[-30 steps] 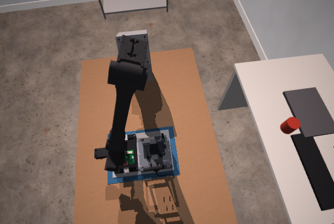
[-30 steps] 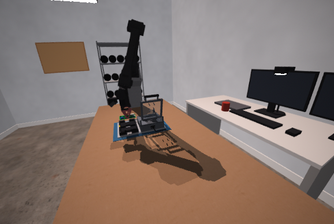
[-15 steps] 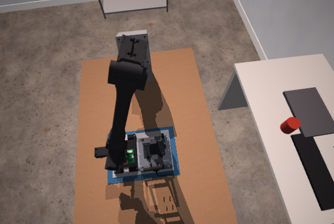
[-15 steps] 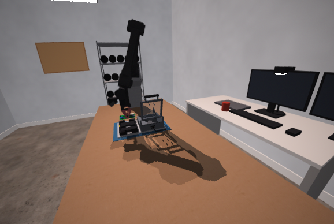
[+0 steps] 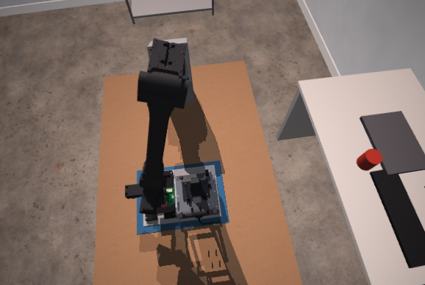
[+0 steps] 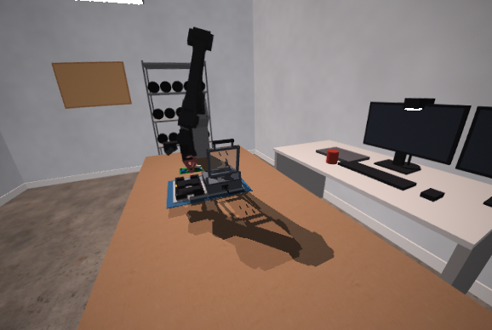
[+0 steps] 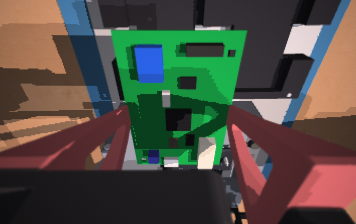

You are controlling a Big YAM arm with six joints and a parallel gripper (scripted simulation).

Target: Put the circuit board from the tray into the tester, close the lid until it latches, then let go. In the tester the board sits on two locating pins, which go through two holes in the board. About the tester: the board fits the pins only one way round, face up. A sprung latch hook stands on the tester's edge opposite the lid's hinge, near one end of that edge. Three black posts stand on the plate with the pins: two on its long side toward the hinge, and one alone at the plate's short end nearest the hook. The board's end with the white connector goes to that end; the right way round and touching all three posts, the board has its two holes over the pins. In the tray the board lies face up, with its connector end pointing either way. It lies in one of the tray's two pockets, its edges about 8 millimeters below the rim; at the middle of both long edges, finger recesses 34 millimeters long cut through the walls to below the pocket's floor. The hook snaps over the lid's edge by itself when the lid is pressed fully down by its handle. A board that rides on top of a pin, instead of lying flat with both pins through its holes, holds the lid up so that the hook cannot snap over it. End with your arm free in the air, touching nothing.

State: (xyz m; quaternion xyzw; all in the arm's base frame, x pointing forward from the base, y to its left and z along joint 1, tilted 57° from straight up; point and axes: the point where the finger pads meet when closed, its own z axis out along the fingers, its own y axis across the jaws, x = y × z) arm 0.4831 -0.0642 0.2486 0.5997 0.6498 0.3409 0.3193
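My gripper is now 7 cm short of the clear lid, 16 cm to the right of it and 6 cm below it. Round my hand: green circuit board right at my hand.
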